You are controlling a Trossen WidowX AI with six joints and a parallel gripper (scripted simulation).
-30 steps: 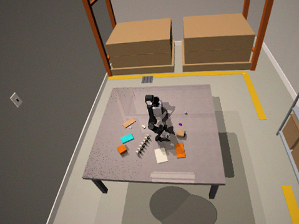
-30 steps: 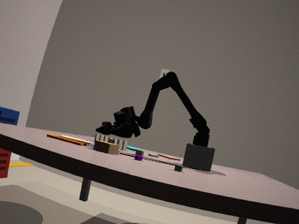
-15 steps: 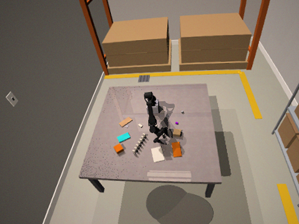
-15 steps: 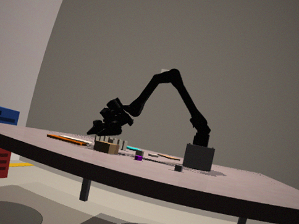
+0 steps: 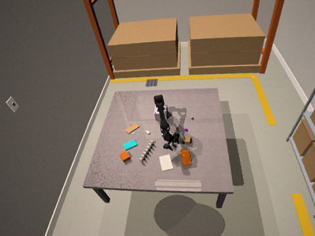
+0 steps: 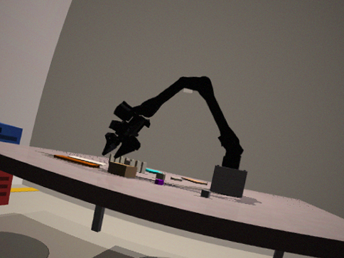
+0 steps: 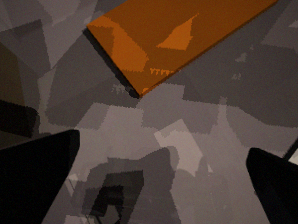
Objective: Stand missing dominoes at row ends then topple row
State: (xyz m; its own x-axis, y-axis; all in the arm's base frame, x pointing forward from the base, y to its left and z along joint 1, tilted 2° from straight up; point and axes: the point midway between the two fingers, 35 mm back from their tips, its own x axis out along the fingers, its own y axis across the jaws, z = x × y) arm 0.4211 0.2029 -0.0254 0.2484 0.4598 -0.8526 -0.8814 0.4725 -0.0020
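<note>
Right now my gripper tip is 7 cm short of the orange slab, 10 cm to the right of it and 4 cm above it. The rest, counted from my gripper tip: brown box: 12 cm behind, 8 cm to the left, 3 cm below; then small purple piece: 25 cm behind, 7 cm to the left, 4 cm below; then cream sheet: 14 cm ahead, 7 cm to the right, 4 cm below.
</note>
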